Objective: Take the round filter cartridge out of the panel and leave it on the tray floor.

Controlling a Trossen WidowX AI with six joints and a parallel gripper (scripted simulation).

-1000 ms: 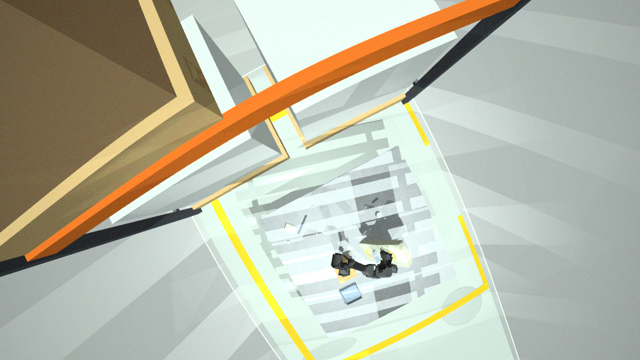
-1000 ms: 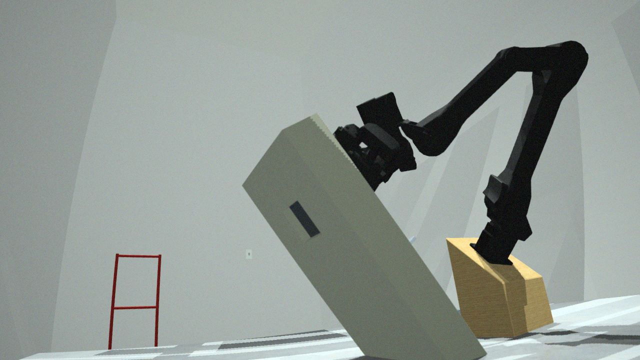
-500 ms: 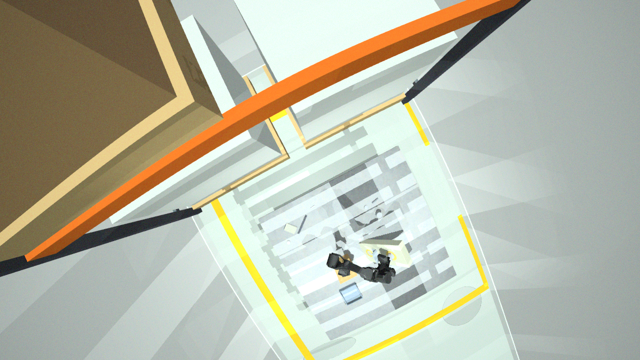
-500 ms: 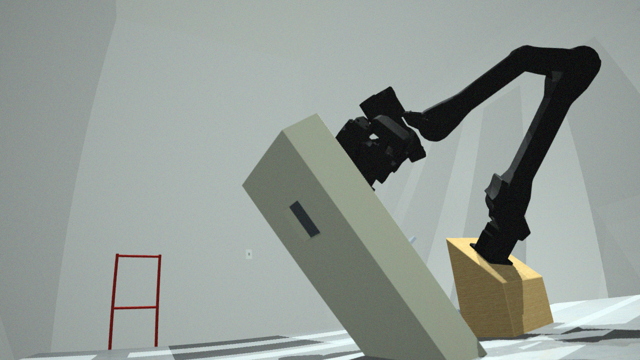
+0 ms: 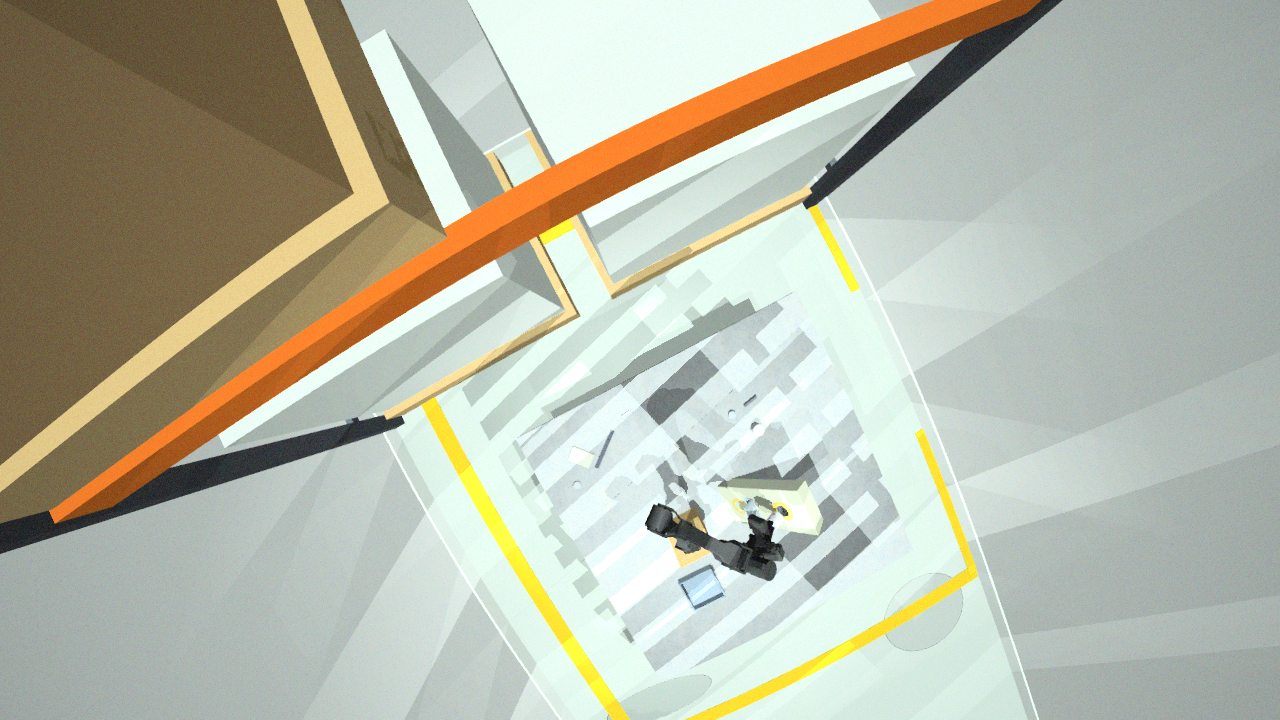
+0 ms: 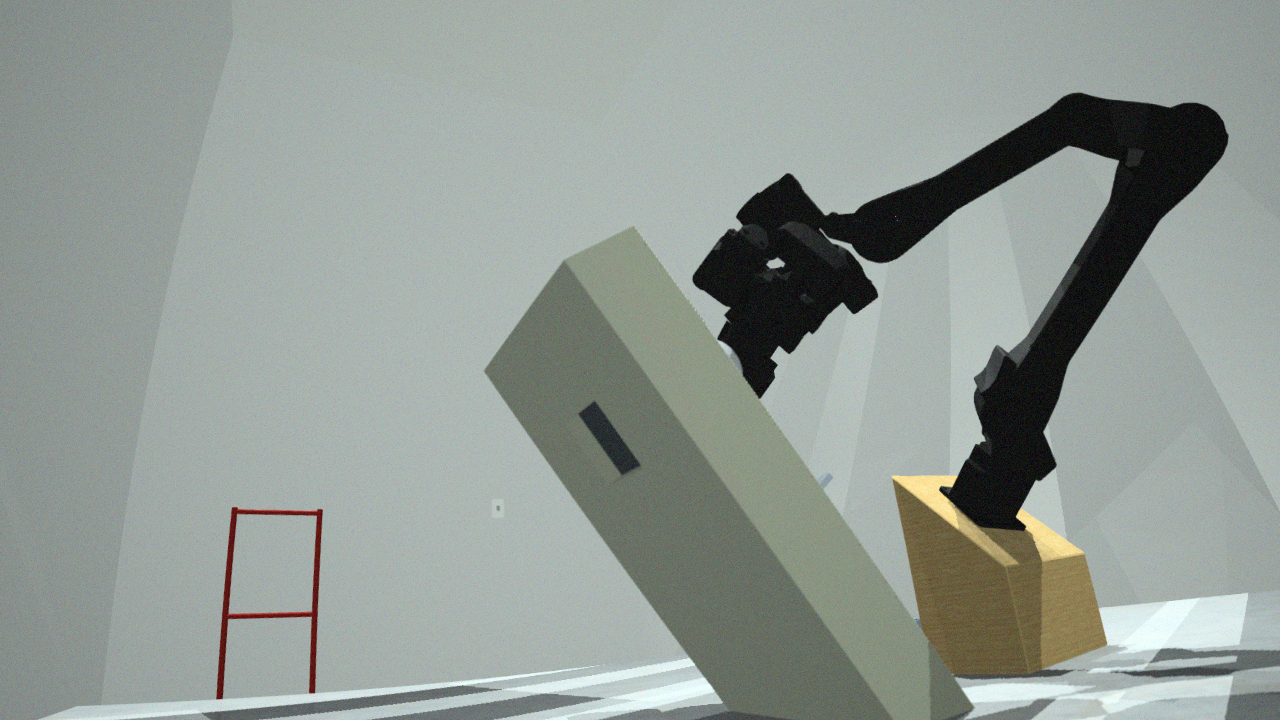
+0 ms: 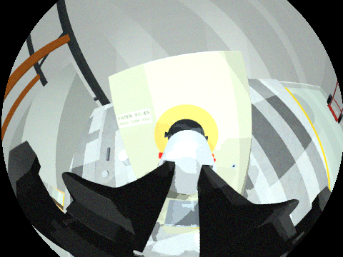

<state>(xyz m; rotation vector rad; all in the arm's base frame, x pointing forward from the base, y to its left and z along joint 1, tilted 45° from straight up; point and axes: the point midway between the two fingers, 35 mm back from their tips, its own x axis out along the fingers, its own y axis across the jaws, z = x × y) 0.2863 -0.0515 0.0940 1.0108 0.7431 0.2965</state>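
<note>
Right now my gripper tip is 11 cm above the service panel and 2 cm short of it. From my gripper tip the other things lie so: blue-grey tray 33 cm behind, 32 cm to the right, 25 cm below; then round filter cartridge 1 cm below, 1 cm ahead.
</note>
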